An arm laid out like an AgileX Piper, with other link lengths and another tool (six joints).
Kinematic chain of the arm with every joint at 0, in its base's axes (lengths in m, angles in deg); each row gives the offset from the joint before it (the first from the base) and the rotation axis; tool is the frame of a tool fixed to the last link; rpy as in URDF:
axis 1: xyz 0 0 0.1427 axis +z
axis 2: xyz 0 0 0 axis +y
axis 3: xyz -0.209 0 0.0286 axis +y
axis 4: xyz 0.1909 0 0.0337 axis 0.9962 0 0.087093
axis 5: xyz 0 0 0 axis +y
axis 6: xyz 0.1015 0 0.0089 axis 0.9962 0 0.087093
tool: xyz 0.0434 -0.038 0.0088 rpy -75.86 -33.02 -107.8
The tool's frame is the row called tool.
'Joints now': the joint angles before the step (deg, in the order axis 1, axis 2, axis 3, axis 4, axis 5, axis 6). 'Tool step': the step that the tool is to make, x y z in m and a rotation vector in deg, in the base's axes. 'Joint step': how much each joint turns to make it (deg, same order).
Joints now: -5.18, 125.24, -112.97, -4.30, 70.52, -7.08
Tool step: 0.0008, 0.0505, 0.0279, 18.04, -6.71, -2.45
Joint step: 1.19, -5.29, -0.46, 17.96, 0.26, 2.35
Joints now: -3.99, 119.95, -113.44, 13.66, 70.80, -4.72
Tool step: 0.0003, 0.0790, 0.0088, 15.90, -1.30, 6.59
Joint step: 6.07, -0.56, -0.14, 16.23, 0.01, -1.00
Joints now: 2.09, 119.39, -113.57, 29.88, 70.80, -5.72
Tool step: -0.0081, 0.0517, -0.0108, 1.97, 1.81, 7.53
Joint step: 7.14, 1.88, 0.04, 2.32, -0.03, -0.59
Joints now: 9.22, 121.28, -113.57, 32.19, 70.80, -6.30
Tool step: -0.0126, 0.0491, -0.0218, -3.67, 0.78, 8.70
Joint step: 8.92, 3.10, 0.12, -3.21, -1.61, -0.43
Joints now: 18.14, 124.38, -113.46, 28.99, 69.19, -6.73
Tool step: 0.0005, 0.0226, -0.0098, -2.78, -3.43, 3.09
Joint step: 4.69, 1.68, 0.02, -3.59, -4.43, 0.01
